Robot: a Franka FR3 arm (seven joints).
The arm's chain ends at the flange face. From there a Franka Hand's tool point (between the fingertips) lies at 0.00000 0.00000 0.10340 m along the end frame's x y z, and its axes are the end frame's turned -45 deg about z.
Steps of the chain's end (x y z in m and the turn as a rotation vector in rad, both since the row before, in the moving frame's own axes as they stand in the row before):
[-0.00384 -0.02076 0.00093 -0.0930 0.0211 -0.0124]
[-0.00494 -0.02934 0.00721 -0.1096 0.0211 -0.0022]
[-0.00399 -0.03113 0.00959 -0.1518 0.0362 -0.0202]
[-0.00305 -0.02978 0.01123 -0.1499 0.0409 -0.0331]
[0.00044 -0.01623 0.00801 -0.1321 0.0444 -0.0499]
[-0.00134 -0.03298 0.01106 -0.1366 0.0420 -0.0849]
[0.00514 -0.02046 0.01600 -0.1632 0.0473 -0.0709]
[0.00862 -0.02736 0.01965 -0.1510 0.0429 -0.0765]
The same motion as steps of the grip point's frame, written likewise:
[0.00677 -0.00903 0.00046 -0.0807 -0.0508 -0.0124]
[0.01081 -0.01470 0.00657 -0.0924 -0.0626 -0.0022]
[0.01091 -0.01106 0.00833 -0.1329 -0.0817 -0.0202]
[0.01120 -0.00919 0.00998 -0.1349 -0.0771 -0.0331]
[0.00572 0.00185 0.00701 -0.1248 -0.0620 -0.0499]
[0.01604 -0.01098 0.01001 -0.1263 -0.0669 -0.0849]
[0.01022 0.00477 0.01451 -0.1488 -0.0820 -0.0709]
[0.01812 0.00116 0.01838 -0.1371 -0.0764 -0.0765]

